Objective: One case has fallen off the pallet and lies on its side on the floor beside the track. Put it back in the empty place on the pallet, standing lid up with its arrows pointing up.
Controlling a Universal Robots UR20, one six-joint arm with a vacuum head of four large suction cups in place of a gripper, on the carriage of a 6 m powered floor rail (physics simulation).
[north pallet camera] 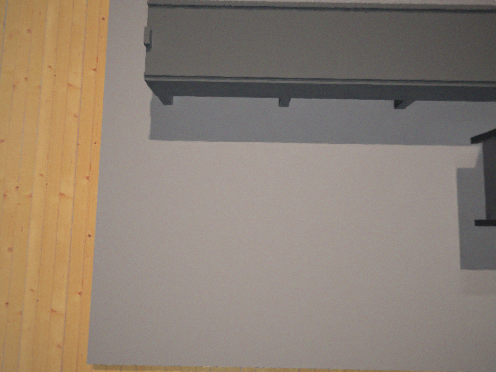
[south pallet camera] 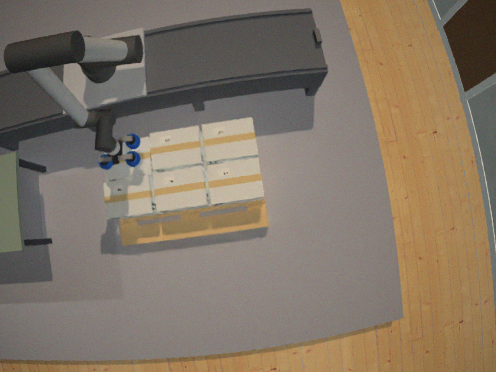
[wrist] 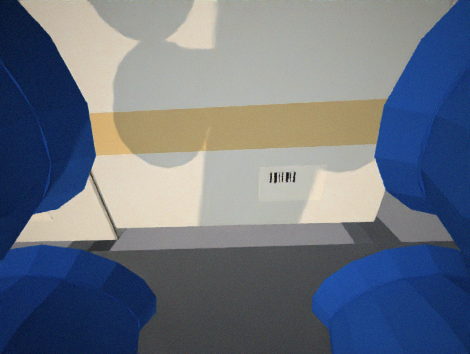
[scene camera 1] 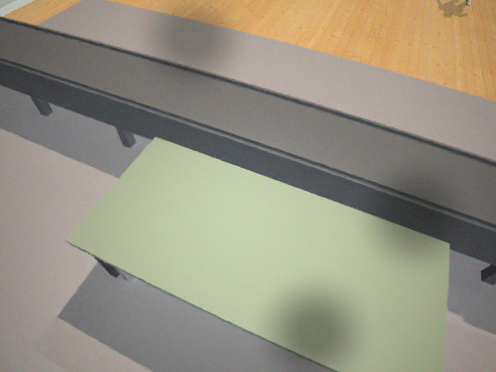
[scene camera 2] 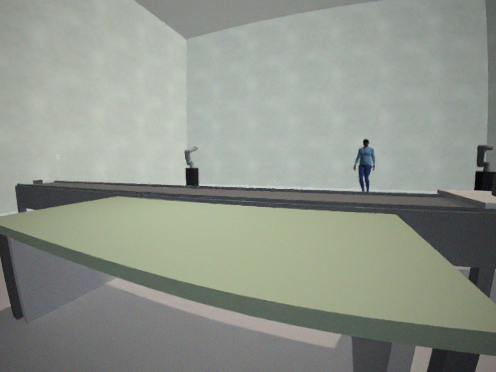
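In the south pallet camera, my vacuum head with blue cups hangs above the white, tan-taped case at the pallet's rear left corner. The cups stand apart from its top; the head is open and holds nothing. That case sits flat in line with its neighbours, tape band and barcode label upward. Its arrows do not show. Several similar cases, such as the front left one and the rear right one, stand on the wooden pallet. No case shows on the visible floor.
The dark rail track runs behind the pallet, with the arm's white carriage plate on it. A green table stands left of the pallet. A person in blue stands beyond the track.
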